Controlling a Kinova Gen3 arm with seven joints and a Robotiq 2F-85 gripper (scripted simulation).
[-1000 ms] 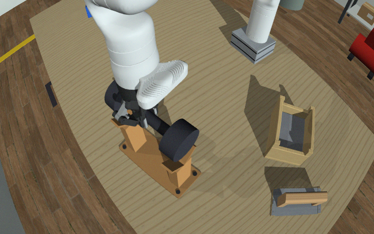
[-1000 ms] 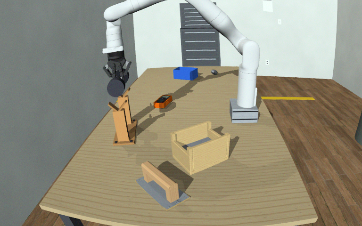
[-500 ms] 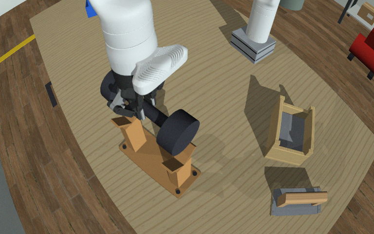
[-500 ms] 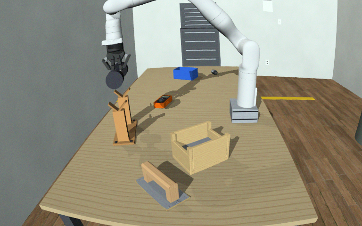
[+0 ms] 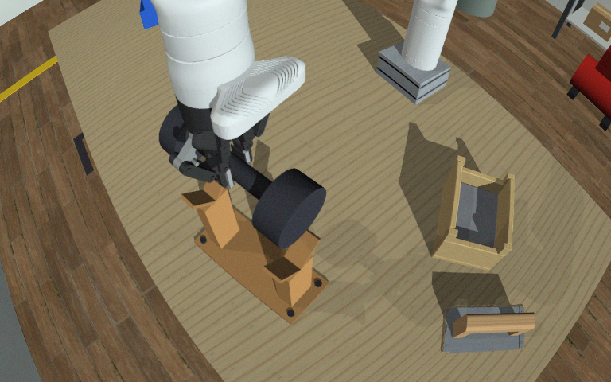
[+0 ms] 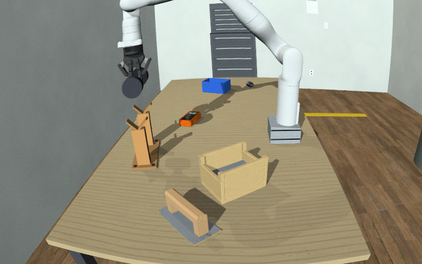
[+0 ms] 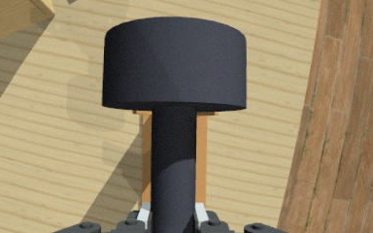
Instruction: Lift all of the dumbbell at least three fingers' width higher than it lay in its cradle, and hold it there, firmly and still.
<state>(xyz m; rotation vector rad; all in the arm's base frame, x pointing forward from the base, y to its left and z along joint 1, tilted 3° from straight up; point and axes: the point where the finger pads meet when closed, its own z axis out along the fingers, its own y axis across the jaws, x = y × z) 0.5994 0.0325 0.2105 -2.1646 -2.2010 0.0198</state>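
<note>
The dark grey dumbbell is right at my hand. From my hand the other things lie so: wooden crate: 31 cm behind, 26 cm to the left, 26 cm below; then blue bin: 81 cm to the right, 38 cm behind, 29 cm below; then orange wooden cradle: 22 cm below.
</note>
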